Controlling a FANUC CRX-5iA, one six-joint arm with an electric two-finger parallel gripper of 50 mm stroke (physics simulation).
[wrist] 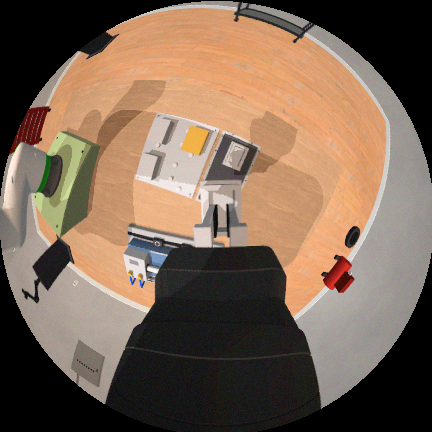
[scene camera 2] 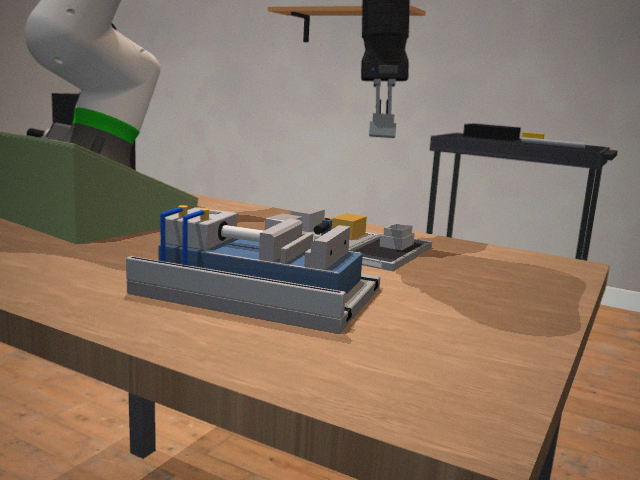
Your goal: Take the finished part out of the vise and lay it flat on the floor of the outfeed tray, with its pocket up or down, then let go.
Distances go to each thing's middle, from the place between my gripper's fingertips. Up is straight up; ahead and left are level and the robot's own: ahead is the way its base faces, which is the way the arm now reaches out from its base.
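The vise (scene camera 2: 349, 267) is what I measure my hand from: my hand is 5 cm past the vise, 28 cm to the left of it, and 19 cm above it.
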